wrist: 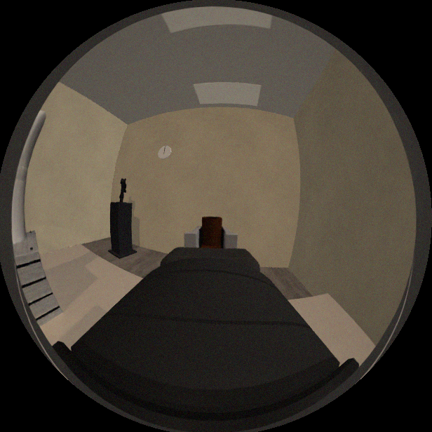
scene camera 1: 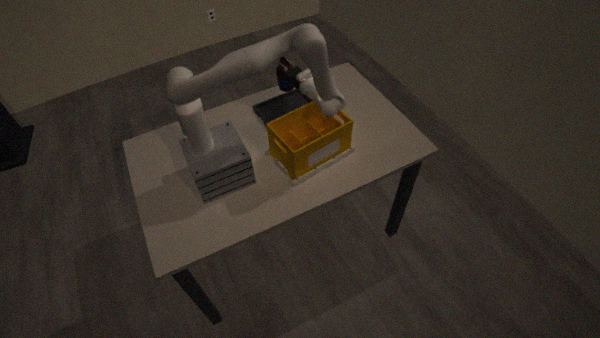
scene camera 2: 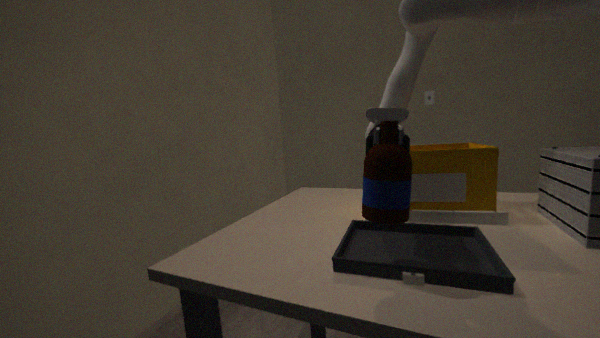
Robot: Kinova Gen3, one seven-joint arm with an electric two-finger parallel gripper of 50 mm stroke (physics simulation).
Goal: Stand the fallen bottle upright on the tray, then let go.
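Note:
The brown bottle with a blue label hangs upright, neck up, in my gripper. The gripper is shut on its neck, with one fingertip on each side. The dark tray lies flat on the table. In scene camera 2 the bottle's base shows right at the tray's back rim; in scene camera 1 it shows over the tray's far side. The base appears to be a little above the tray. The bottle's lower part is hidden in the wrist view.
A yellow crate stands close beside the tray on a light base frame, under my forearm. The grey slatted block carries my arm's base. A dark pedestal stands away from the table.

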